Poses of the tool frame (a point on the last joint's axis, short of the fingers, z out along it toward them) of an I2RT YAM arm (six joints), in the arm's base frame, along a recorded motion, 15 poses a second.
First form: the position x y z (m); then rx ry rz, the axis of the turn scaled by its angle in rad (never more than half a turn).
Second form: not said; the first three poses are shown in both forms.
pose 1, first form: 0.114 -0.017 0.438 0.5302 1.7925 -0.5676
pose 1, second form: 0.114 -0.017 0.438 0.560 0.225 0.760 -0.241
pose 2, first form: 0.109 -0.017 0.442 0.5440 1.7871 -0.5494
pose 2, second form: 0.109 -0.017 0.442 0.562 0.231 0.759 -0.233
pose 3, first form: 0.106 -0.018 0.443 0.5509 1.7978 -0.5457
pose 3, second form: 0.106 -0.018 0.443 0.558 0.234 0.762 -0.231
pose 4, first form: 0.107 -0.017 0.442 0.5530 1.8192 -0.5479
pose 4, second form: 0.107 -0.017 0.442 0.549 0.234 0.768 -0.231
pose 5, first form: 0.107 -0.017 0.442 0.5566 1.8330 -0.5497
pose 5, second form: 0.107 -0.017 0.442 0.543 0.234 0.772 -0.232
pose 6, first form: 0.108 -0.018 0.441 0.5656 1.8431 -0.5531
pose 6, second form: 0.108 -0.018 0.441 0.538 0.238 0.775 -0.232
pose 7, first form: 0.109 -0.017 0.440 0.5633 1.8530 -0.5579
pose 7, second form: 0.109 -0.017 0.440 0.534 0.236 0.777 -0.234
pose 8, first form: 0.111 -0.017 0.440 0.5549 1.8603 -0.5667
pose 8, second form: 0.111 -0.017 0.440 0.531 0.233 0.780 -0.237
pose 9, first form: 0.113 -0.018 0.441 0.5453 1.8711 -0.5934
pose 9, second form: 0.113 -0.018 0.441 0.525 0.228 0.782 -0.248
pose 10, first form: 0.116 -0.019 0.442 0.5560 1.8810 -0.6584
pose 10, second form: 0.116 -0.019 0.442 0.511 0.231 0.781 -0.274
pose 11, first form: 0.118 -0.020 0.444 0.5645 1.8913 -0.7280
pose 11, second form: 0.118 -0.020 0.444 0.496 0.233 0.781 -0.300
